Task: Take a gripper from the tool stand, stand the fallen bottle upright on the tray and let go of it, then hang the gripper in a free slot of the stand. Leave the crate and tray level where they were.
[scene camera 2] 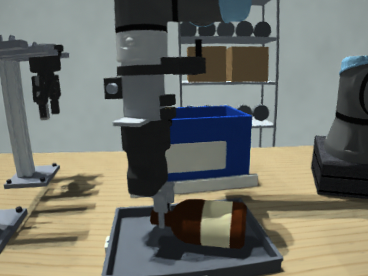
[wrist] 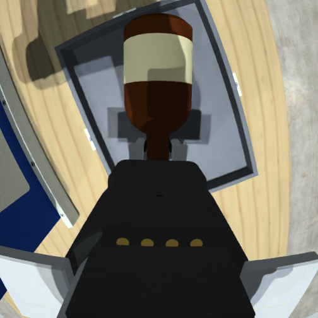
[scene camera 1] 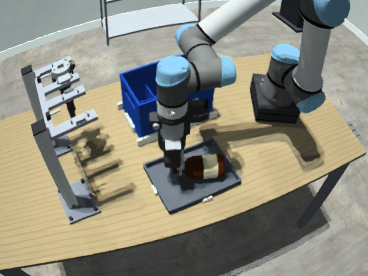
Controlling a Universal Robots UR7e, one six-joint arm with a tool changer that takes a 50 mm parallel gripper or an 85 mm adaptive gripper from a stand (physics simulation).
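Frame: origin at the arm's base, x right, y down, z ahead, level; centimetres.
Seen in the pictures: arm's base at its link origin: [scene camera 2: 354, 150] [scene camera 1: 277, 91].
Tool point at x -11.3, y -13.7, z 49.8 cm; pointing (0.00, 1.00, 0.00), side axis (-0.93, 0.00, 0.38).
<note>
Pixels of each thing's top centre, then the offset from my tool point to it.
- brown bottle at its top centre: [scene camera 2: 197, 201] [scene camera 1: 199, 160] dz -7.4, dx -2.9, dy +15.0 cm
- grey tray at its top centre: [scene camera 2: 186, 230] [scene camera 1: 192, 172] dz -5.6, dx -2.8, dy +20.3 cm
- blue crate at its top centre: [scene camera 2: 187, 112] [scene camera 1: 166, 75] dz -10.1, dx +26.3, dy +5.3 cm
The brown bottle [scene camera 1: 210, 166] [scene camera 2: 216, 224] [wrist: 158, 60] with a cream label lies on its side on the grey tray [scene camera 1: 161, 186] [scene camera 2: 131, 242] [wrist: 220, 135]. Its neck points to the left in both scene views. My gripper [scene camera 1: 178, 170] [scene camera 2: 162, 218] [wrist: 158, 150] points down over the tray and is shut on the bottle's neck, one finger on each side. The tool stand [scene camera 1: 55, 170] [scene camera 2: 19, 120] is at the left, with another black gripper [scene camera 1: 70, 102] [scene camera 2: 46, 87] hanging in it. Several of its arms hold no tool.
The blue crate [scene camera 1: 147, 117] [scene camera 2: 215, 125] [wrist: 35, 215] stands behind the tray, close to the arm, within white edge strips. The robot's base [scene camera 1: 275, 107] [scene camera 2: 342, 172] is at the right. A shelf rack [scene camera 2: 227, 82] with boxes stands beyond the table.
</note>
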